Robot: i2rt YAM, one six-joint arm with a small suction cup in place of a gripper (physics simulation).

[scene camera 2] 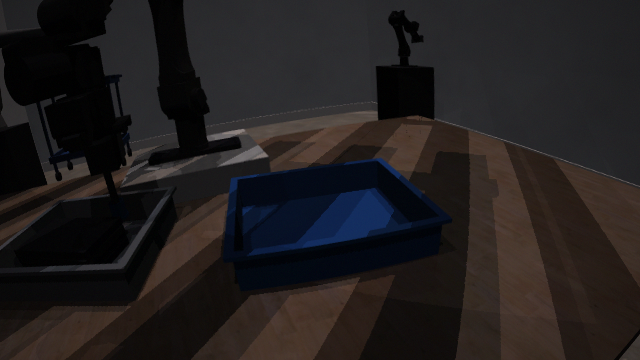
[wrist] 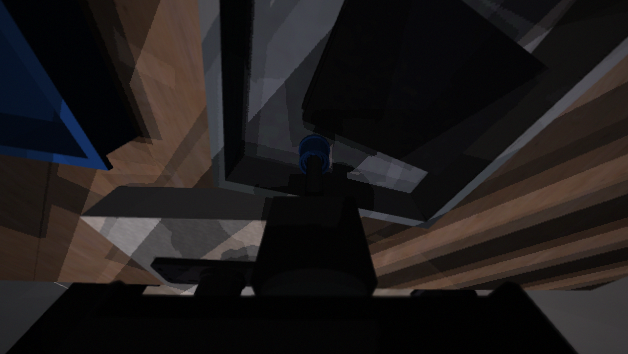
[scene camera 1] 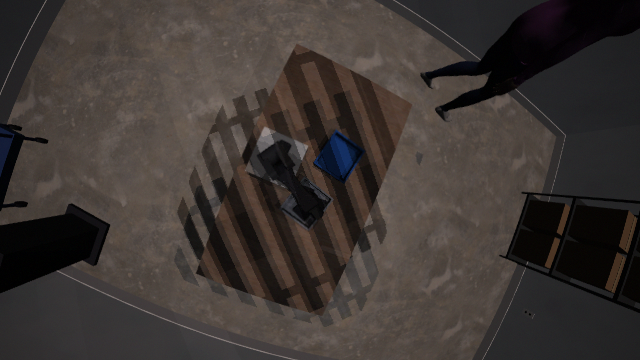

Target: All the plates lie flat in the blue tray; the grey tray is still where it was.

Scene:
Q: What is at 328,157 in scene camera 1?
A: A blue tray.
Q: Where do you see a blue tray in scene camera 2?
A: At 288,227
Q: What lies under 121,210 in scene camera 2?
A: My suction cup.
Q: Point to a grey tray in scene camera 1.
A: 287,207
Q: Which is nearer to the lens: the grey tray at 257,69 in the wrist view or the blue tray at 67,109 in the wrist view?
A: The grey tray.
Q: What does my suction cup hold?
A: Nothing.

